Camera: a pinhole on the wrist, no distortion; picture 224 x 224 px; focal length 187.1 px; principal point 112.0 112.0 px. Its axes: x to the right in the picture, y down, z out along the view. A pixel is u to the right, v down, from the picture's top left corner.
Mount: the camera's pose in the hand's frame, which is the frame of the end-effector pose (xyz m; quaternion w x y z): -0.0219 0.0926 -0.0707 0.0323 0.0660 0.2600 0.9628
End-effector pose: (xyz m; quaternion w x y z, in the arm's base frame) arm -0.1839 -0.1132 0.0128 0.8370 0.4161 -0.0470 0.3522
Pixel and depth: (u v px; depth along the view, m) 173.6 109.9 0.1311
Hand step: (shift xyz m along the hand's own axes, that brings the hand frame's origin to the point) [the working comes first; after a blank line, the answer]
In the camera's frame: 0.0432 -0.0015 0.1311

-0.0457 0.1631 0.0456
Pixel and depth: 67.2 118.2 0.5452
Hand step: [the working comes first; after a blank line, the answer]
In the camera's frame: -0.1305 0.0181 0.5452

0.1852 0.3351 0.3908
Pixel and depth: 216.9 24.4 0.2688
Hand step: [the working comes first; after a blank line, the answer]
In the camera's frame: 0.1507 -0.1259 0.2688

-0.1288 0.3492 0.1125
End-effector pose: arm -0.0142 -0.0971 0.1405 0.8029 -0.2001 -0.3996 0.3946
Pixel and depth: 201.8 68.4 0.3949
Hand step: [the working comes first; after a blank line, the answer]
In the camera's frame: 0.1895 -0.0920 0.3949

-0.1500 0.3863 0.2418
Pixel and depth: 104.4 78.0 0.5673
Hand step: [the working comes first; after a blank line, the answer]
In the camera's frame: -0.0230 -0.1031 0.5673

0.0854 0.4609 0.3604
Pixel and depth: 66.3 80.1 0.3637
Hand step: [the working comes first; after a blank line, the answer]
In the camera's frame: -0.0888 -0.0620 0.3637

0.1200 0.3181 0.1995
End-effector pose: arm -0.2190 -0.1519 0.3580 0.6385 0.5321 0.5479 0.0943
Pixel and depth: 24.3 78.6 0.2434
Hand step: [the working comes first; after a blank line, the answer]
In the camera's frame: -0.1141 -0.0435 0.2434

0.1272 0.2399 0.1031
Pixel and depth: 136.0 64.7 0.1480
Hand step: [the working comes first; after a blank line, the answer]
In the camera's frame: 0.0190 -0.0374 0.1480

-0.0183 0.2002 0.0392
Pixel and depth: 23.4 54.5 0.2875
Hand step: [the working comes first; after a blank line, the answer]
In the camera's frame: -0.1361 -0.0884 0.2875

0.1566 0.2984 0.1158
